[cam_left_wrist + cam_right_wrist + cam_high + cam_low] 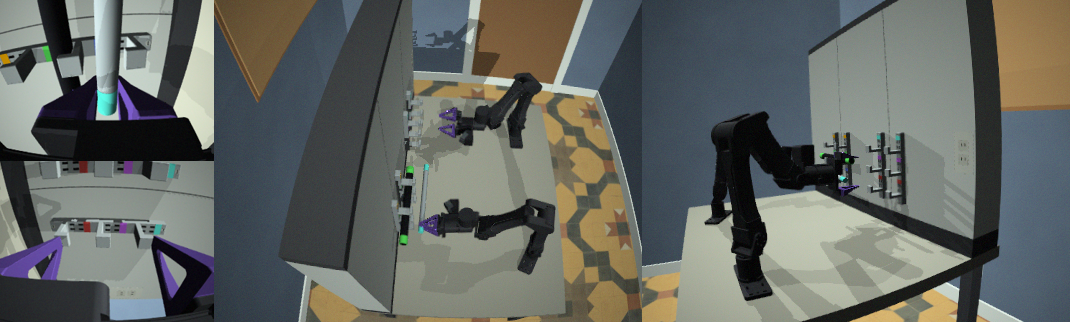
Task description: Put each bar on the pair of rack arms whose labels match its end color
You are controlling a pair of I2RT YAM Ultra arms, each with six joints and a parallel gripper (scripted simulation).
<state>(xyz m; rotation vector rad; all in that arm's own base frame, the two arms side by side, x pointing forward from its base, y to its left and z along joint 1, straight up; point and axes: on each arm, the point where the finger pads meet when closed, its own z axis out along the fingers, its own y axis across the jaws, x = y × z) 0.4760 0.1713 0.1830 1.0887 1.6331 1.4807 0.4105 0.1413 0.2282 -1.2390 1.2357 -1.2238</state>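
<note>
Now: the black bar 70 mm to the right of my left hand, 50 mm ahead of it and 50 mm above it. The rest, counted from my left hand: grey wall panel: 260 mm to the right, 240 mm above, 150 mm ahead.
</note>
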